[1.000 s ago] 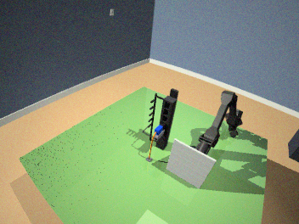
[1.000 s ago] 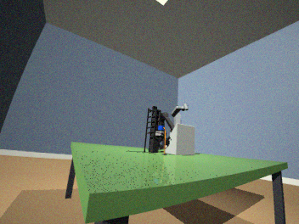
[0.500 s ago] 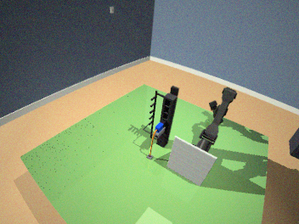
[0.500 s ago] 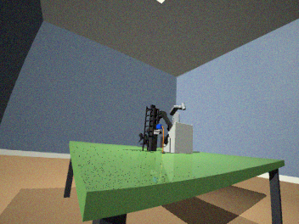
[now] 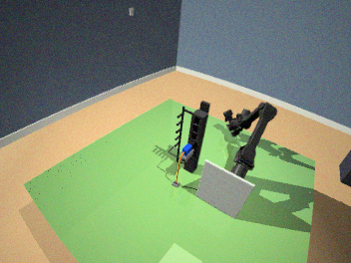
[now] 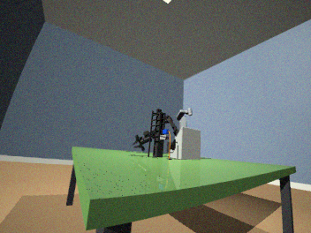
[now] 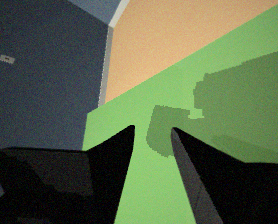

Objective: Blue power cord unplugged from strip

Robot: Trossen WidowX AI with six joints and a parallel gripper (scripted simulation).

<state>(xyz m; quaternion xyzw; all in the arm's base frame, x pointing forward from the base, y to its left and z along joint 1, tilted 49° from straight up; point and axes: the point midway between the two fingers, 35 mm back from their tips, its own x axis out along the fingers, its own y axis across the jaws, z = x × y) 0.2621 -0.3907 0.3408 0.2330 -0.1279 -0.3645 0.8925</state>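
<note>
Now: the blue plug 550 mm to the left of my gripper tip, 150 mm above it and 30 mm behind it.
</note>
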